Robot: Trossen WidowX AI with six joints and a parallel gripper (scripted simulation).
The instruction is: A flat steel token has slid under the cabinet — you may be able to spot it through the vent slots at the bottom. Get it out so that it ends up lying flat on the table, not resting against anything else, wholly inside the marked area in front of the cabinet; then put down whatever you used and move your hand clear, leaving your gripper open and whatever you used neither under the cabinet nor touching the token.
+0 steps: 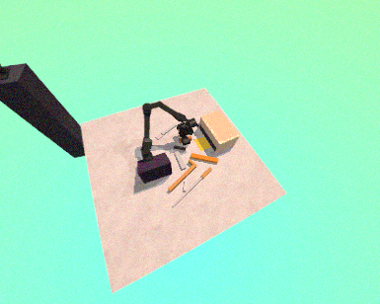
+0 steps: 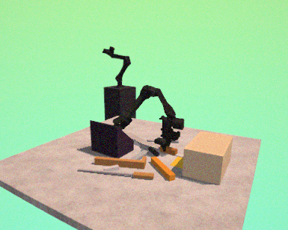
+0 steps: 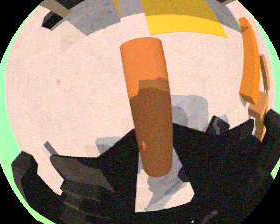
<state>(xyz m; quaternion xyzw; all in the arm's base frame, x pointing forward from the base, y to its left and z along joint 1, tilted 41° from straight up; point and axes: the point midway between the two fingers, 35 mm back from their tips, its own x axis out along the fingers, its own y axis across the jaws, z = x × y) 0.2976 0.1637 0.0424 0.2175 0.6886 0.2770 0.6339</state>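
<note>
Now: gripper tip 80 mm past the dark-handled tool and 50 mm to the left of it. Also, from my gripper tip: orange bar 120 mm ahead, 210 mm to the right, 10 mm above.
</note>
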